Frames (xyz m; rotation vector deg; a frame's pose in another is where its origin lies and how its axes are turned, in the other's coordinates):
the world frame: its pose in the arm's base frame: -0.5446 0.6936 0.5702 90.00 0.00 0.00
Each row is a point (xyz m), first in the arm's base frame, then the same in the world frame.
Working: the arm's base frame: its pose in the world frame: 0.5446 -0.5702 0.6936 -90.00 0.00 0.00

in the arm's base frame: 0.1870 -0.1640 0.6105
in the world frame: 0.7316 0.0403 0.8576
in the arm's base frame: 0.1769 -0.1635 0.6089
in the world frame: 0.7215 0.0387 0.8571
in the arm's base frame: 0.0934 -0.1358 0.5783
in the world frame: 0.6380 0.0081 0.8294
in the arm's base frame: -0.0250 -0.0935 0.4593
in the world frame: 0.5196 -0.1109 0.7871
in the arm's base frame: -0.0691 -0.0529 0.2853
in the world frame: 0.4755 -0.2849 0.7465
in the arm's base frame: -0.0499 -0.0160 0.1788
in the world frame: 0.4947 -0.3914 0.7096
